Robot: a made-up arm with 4 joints. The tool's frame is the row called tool. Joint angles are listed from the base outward. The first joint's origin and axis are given. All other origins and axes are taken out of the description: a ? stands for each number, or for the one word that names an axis. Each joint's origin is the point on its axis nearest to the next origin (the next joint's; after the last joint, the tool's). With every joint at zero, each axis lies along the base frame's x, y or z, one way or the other. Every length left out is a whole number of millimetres.
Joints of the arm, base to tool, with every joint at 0 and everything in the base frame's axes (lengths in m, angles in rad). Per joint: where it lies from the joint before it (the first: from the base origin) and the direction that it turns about. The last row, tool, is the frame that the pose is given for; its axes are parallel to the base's.
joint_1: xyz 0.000 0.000 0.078 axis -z
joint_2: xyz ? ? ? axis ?
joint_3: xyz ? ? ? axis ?
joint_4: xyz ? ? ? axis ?
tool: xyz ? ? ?
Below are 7 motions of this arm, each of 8 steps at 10 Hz.
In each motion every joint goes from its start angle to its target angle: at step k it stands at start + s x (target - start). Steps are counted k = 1, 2, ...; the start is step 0. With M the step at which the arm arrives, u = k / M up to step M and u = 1 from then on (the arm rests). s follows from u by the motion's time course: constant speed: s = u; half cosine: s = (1 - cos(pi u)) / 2; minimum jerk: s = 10 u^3 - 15 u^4 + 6 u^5.
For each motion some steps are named. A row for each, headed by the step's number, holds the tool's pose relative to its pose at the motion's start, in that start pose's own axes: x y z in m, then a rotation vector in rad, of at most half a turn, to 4 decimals.
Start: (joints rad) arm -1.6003 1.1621 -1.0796 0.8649
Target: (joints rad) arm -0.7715 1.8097 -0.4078 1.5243
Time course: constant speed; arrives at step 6
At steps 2, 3, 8:
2: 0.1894 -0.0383 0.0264 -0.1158 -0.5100 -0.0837
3: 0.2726 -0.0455 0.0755 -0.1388 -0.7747 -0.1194
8: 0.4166 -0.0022 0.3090 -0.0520 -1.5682 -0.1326

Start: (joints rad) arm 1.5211 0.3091 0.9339 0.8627
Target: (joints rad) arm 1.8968 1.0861 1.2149 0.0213
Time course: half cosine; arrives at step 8
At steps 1, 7, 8:
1: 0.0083 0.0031 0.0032 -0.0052 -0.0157 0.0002
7: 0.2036 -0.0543 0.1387 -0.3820 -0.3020 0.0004
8: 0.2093 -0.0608 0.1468 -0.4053 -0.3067 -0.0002

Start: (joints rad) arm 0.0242 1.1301 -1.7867 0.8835
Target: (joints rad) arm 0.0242 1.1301 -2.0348 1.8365
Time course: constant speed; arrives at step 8
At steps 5, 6, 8:
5: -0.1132 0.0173 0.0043 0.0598 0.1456 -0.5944
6: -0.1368 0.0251 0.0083 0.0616 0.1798 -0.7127
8: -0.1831 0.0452 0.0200 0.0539 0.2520 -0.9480

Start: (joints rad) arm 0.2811 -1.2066 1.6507 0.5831
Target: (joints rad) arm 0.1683 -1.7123 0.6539 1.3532
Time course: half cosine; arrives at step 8
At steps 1, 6, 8:
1: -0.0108 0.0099 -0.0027 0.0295 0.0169 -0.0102
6: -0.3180 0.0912 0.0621 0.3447 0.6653 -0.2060
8: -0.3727 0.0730 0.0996 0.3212 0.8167 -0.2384

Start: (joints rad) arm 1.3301 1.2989 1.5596 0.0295
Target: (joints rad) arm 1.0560 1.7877 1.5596 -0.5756
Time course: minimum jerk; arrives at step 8
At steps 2, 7, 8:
2: 0.0137 0.0150 -0.0043 0.0275 -0.0075 0.0121
7: 0.1295 0.1264 -0.0200 0.2564 -0.0848 0.1139
8: 0.1315 0.1282 -0.0200 0.2605 -0.0864 0.1157

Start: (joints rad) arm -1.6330 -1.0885 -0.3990 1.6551
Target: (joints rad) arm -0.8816 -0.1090 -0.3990 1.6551
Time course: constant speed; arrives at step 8
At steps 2, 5, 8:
2: -0.1413 0.1319 -0.0309 0.2526 0.1768 -0.0038
5: -0.3193 0.3432 0.0297 0.6542 0.3927 -0.0783
8: -0.4069 0.5332 0.1917 1.0680 0.5320 -0.2326

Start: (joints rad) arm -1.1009 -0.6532 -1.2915 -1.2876
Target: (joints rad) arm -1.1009 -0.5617 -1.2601 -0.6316
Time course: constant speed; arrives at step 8
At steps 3, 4, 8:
3: -0.0239 -0.0201 -0.0002 -0.0135 0.0070 -0.2131
4: -0.0324 -0.0259 0.0000 -0.0185 0.0086 -0.2841
8: -0.0679 -0.0441 0.0013 -0.0403 0.0106 -0.5684

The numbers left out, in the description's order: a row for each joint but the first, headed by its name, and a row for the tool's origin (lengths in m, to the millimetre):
joint_2: xyz -0.266 -0.040 0.000, axis -y
joint_3: xyz -0.019 0.000 -0.107, axis -x
joint_4: xyz 0.000 0.074 -0.435, axis -z
tool: xyz 0.072 -0.087 0.000

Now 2 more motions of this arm.
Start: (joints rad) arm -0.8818 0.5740 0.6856 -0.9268
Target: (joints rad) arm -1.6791 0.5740 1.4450 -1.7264
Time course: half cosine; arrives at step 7
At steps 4, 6, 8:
4: 0.0368 -0.1387 -0.0534 -0.3817 0.0526 0.7312
6: 0.0844 -0.2241 -0.0657 -0.6317 0.1389 1.0518
8: 0.0927 -0.2368 -0.0660 -0.6695 0.1556 1.0922

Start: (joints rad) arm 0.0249 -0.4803 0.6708 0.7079
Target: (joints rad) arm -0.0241 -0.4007 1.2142 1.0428
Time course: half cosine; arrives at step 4
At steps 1, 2, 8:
1: 0.0254 -0.0275 0.0031 -0.0529 -0.0651 -0.0518
2: 0.0834 -0.0919 0.0219 -0.1678 -0.2319 -0.1799
8: 0.1527 -0.1758 0.0724 -0.2987 -0.4894 -0.3646

